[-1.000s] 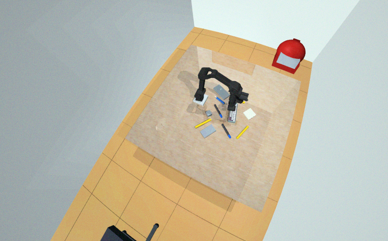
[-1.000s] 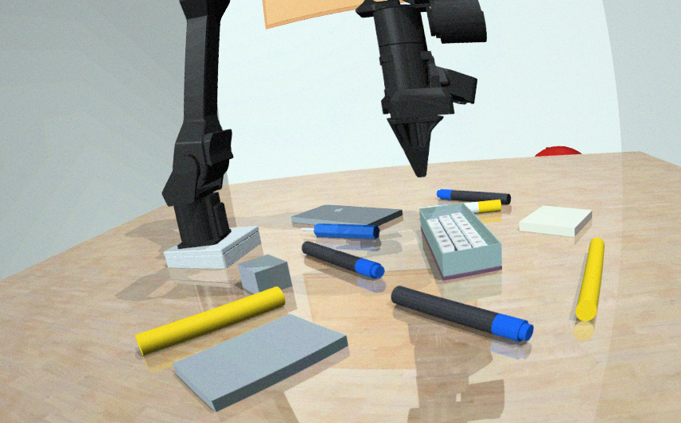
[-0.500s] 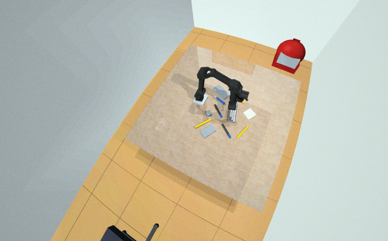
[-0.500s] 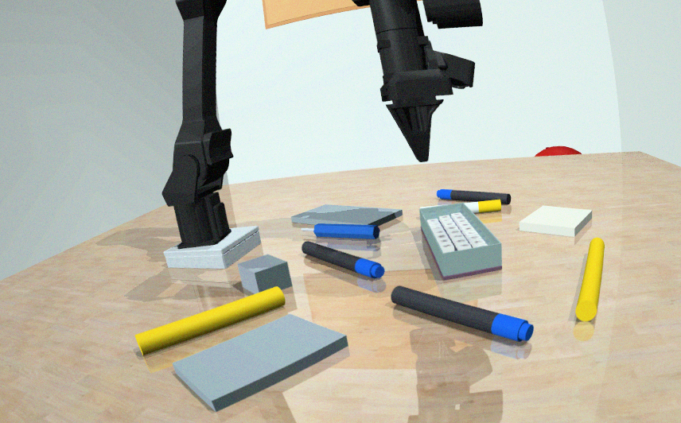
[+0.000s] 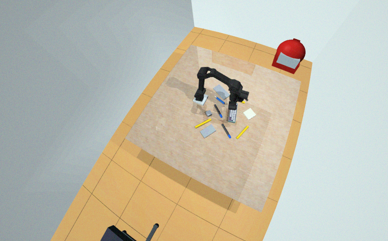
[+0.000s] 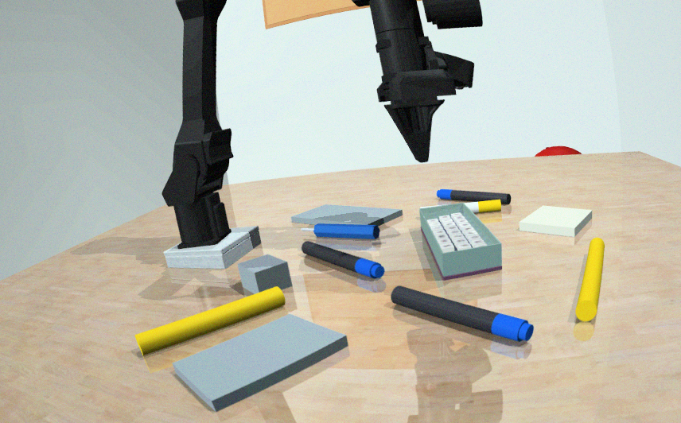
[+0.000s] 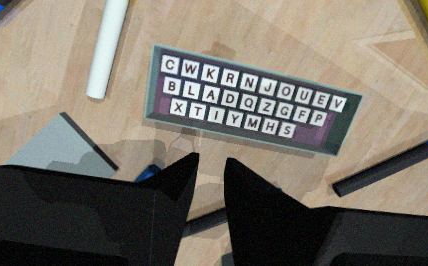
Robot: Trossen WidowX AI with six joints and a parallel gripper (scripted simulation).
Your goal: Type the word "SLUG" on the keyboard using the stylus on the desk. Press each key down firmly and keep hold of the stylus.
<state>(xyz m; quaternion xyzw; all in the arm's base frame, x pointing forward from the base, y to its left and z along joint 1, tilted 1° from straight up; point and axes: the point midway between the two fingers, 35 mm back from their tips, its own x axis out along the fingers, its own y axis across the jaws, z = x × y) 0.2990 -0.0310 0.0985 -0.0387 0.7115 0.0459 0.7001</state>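
Now: the stylus 14 cm behind my gripper tip, 8 cm to the left of it and 9 cm below it. From my gripper tip the other things lie so: cream pad: 17 cm ahead, 1 cm to the right, 9 cm below; then stylus tip: 16 cm behind, 9 cm to the left, 9 cm below; then grey cube: 17 cm behind, 10 cm to the right, 8 cm below.
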